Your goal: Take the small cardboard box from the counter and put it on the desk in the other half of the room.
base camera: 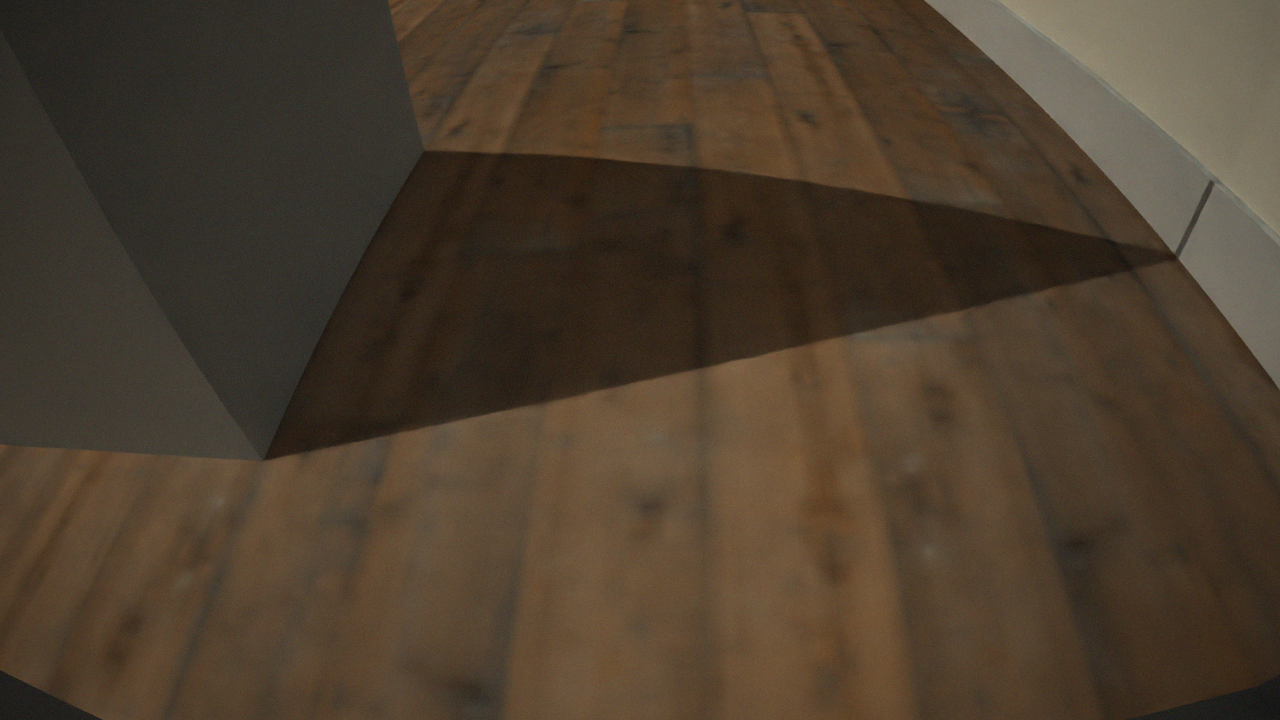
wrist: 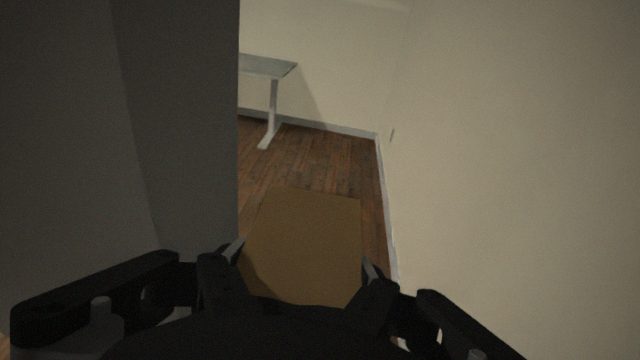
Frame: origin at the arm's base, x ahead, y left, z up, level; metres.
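Seen in the pictures: gripper, fingertip midpoint: (wrist: 300, 262).
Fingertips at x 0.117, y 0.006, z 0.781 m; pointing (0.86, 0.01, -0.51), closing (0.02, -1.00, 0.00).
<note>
A point is followed by its place in that frame.
The small cardboard box (wrist: 305, 245) {x 0.111, y 0.005, z 0.802 m} is brown and sits between the two fingers of my gripper (wrist: 300, 262) {x 0.117, y 0.006, z 0.781 m} in the lower middle of the wrist view. The gripper is shut on it and holds it above the floor. The desk (wrist: 267, 65) {x 2.750, y 0.622, z 0.324 m} has a grey top and a pale leg. It stands at the far wall in the upper middle of the wrist view, well beyond the box, and its left part is hidden behind a grey partition. The counter does not show in either view.
The grey partition (base camera: 241, 161) {x 0.504, y 0.290, z -0.223 m} (wrist: 185, 125) {x 0.526, y 0.289, z 0.654 m} ends close by on the left. A cream wall (base camera: 1190, 80) {x 0.663, y -0.545, z -0.245 m} (wrist: 515, 150) {x 0.733, y -0.548, z 0.655 m} with a pale baseboard (base camera: 1136, 152) {x 0.689, y -0.533, z -0.344 m} runs along the right. A wooden floor passage (base camera: 716, 465) (wrist: 325, 160) lies between them and leads towards the desk.
</note>
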